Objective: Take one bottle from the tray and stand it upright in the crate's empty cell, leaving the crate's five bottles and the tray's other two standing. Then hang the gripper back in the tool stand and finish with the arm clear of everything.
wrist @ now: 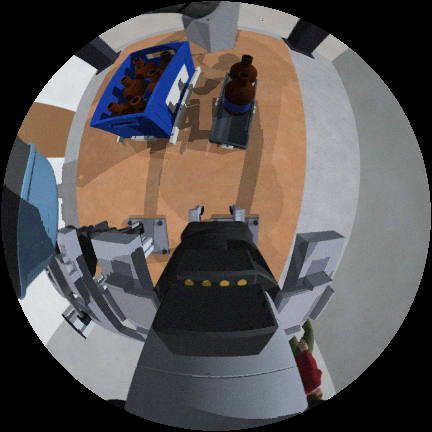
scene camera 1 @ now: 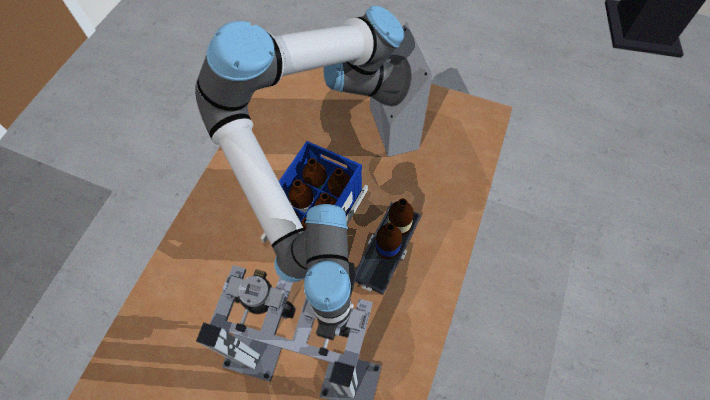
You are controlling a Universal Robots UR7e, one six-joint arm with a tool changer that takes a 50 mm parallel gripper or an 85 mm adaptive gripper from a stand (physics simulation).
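Seen in the pictures: arm's base at its link origin: [scene camera 1: 395, 81].
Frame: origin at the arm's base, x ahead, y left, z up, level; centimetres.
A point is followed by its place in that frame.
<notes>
The blue crate [scene camera 1: 356, 176] @(z -8.7, x 29.7, y -7.1 cm) [wrist: 159, 112] @(z -12.7, x 49.5, y -13.9 cm) holds several upright brown bottles; in the wrist view a bottle shows in each cell, and in the scene view the arm hides its near end. The dark tray [scene camera 1: 376, 274] @(z -24.5, x 52.7, y 2.4 cm) [wrist: 231, 131] @(z -24.6, x 52.8, y 2.2 cm) holds two standing bottles, one with a cream label [scene camera 1: 401, 217] @(z -13.4, x 38.4, y 7.3 cm) and one with a blue label [scene camera 1: 388, 240] @(z -13.1, x 46.2, y 4.6 cm) [wrist: 239, 95] @(z -14.1, x 46.9, y 3.8 cm). The grey tool stand [scene camera 1: 300, 345] @(z 9.1, x 81.1, y -9.8 cm) [wrist: 120, 250] @(z 9.1, x 69.0, y -8.2 cm) has my gripper [wrist: 216, 212] between its right-hand fork arms, still under the wrist. Its fingers are apart and empty. Whether it is fully seated is hidden.
Another gripper [scene camera 1: 254, 291] hangs in the stand's left bay, beside the arm. The stand's two black-topped posts [scene camera 1: 343, 373] @(z 12.6, x 85.4, y 0.0 cm) rise at the near side. The robot's grey pedestal [scene camera 1: 402, 125] @(z -8.9, x 9.5, y 3.9 cm) [wrist: 212, 35] @(z -14.6, x 10.6, y 1.4 cm) is at the far end. A person in red [wrist: 309, 370] shows low in the wrist view.
</notes>
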